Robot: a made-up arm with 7 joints.
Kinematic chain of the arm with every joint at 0, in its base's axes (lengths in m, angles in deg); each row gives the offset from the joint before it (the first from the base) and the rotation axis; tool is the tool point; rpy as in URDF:
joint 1: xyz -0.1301 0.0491 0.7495 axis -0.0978 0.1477 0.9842
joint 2: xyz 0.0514 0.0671 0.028 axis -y
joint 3: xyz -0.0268 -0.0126 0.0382 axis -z
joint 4: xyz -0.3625 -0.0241 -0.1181 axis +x
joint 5: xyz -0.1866 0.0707 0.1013 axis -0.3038 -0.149 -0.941
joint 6: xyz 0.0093 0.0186 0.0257 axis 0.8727 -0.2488 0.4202
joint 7: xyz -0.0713 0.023 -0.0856 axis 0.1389 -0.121 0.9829
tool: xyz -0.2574 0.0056 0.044 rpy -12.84 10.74 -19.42
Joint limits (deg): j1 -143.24..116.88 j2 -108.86..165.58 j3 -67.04..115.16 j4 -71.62..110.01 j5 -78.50..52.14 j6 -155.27..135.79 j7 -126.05..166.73
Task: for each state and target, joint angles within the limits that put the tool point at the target. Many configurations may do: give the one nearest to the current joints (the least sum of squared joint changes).
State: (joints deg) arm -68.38 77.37 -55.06 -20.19 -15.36 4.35 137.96
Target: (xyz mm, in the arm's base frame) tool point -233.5 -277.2 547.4
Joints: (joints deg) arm -53.85 92.98 -58.27 -20.03 -19.77 12.87 130.87
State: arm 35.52 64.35 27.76 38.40 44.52 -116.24 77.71
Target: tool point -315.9 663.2 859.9
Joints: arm 4.28 53.89 59.53 18.91 52.14 -128.90 64.96
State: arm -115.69 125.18 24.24 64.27 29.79 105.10 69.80
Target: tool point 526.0 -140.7 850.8
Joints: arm -89.84 128.65 58.04 59.81 21.54 100.36 47.40
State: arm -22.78 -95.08 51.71 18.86 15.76 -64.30 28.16
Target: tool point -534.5 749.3 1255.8
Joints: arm 39.45 -81.52 51.20 9.57 -9.98 -59.15 13.58
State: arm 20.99 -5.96 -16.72 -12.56 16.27 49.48 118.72
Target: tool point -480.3 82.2 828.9
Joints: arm 8.45 -22.14 -4.17 -7.81 13.20 59.65 135.58
